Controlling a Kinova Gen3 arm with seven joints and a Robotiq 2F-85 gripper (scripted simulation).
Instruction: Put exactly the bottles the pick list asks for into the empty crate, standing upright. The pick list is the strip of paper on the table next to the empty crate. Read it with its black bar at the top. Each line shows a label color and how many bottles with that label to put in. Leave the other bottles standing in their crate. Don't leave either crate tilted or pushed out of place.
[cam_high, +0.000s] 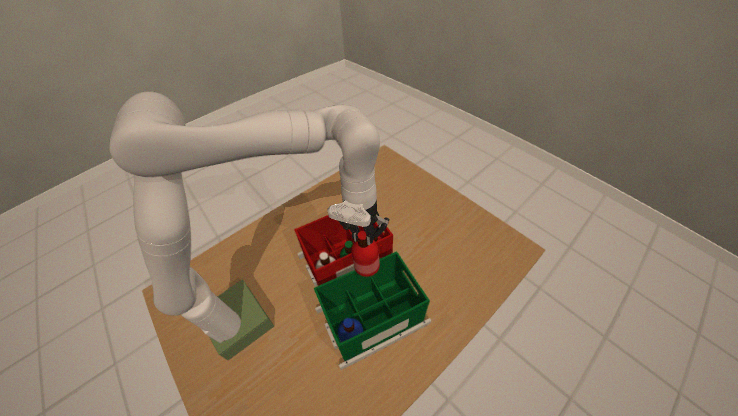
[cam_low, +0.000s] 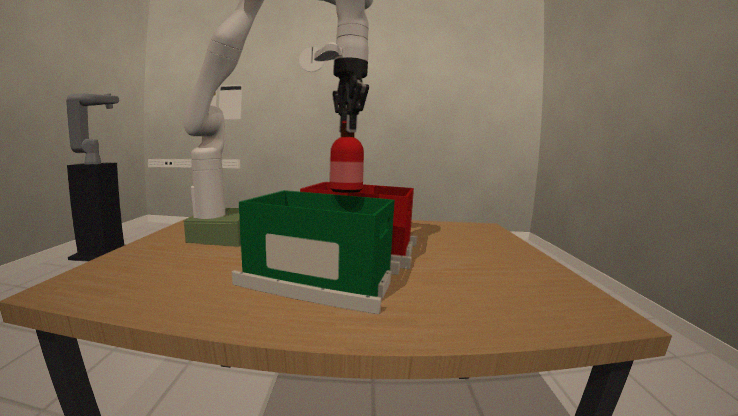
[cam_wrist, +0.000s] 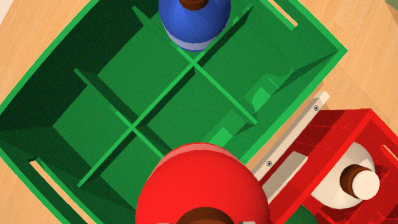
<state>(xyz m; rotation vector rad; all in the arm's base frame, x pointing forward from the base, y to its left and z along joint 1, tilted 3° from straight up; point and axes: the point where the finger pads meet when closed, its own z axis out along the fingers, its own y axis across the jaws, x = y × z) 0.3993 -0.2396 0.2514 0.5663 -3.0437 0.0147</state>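
Now: the red-labelled bottle 7 cm below my hand. From my hand the other things lie so: green crate (25 cm below, 6 cm to the right, 6 cm behind); red-label bottle (25 cm below, 12 cm ahead, 7 cm to the left); green-label bottle (25 cm below, 11 cm to the left, 4 cm ahead).
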